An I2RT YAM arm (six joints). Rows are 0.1 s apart.
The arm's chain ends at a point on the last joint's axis. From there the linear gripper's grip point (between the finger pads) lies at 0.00 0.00 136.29 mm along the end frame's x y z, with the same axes.
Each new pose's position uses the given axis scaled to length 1; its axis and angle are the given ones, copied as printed.
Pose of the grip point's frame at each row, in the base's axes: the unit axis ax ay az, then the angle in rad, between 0 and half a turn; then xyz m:
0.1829 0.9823 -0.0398 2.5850 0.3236 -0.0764 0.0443
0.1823 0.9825 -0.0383 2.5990 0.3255 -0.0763 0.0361
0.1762 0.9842 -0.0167 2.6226 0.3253 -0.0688 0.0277
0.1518 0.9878 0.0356 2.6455 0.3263 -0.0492 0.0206
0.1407 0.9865 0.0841 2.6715 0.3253 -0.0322 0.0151
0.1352 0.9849 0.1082 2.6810 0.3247 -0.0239 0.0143
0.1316 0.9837 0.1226 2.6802 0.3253 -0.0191 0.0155
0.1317 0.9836 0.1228 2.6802 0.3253 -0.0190 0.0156
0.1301 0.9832 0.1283 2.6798 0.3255 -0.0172 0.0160
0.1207 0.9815 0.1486 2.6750 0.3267 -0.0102 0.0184
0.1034 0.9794 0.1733 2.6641 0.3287 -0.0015 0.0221
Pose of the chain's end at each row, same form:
0.1829 0.9823 -0.0398 2.5850 0.2547 -0.0534 0.1596
0.1823 0.9825 -0.0383 2.5990 0.2581 -0.0540 0.1524
0.1762 0.9842 -0.0167 2.6226 0.2595 -0.0527 0.1460
0.1518 0.9878 0.0356 2.6455 0.2608 -0.0484 0.1401
0.1407 0.9865 0.0841 2.6715 0.2613 -0.0449 0.1348
0.1352 0.9849 0.1082 2.6810 0.2613 -0.0432 0.1334
0.1316 0.9837 0.1226 2.6802 0.2614 -0.0423 0.1337
0.1317 0.9836 0.1228 2.6802 0.2614 -0.0422 0.1337
0.1301 0.9832 0.1283 2.6798 0.2615 -0.0419 0.1338
0.1207 0.9815 0.1486 2.6750 0.2619 -0.0404 0.1344
0.1034 0.9794 0.1733 2.6641 0.2627 -0.0387 0.1354

